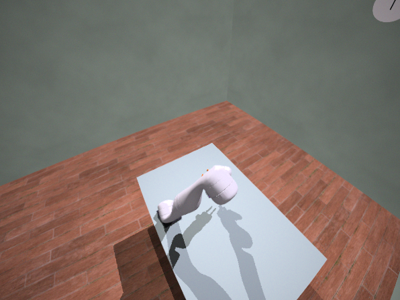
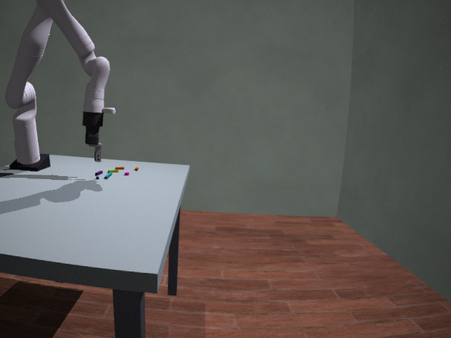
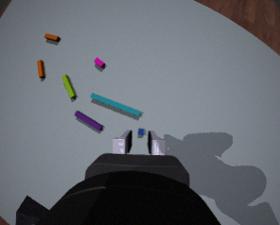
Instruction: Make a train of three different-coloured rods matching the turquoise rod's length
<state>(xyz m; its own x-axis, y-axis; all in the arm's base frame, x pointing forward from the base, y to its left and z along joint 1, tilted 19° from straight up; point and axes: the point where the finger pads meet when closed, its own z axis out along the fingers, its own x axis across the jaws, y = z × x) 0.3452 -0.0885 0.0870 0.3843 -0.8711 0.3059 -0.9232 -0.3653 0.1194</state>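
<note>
The blue rod lies 8 cm below my hand. Also, from my hand: turquoise rod 3 cm ahead, 6 cm to the left, 8 cm below; then magenta rod 9 cm ahead, 13 cm to the left, 8 cm below; then purple rod 2 cm behind, 10 cm to the left, 8 cm below.
</note>
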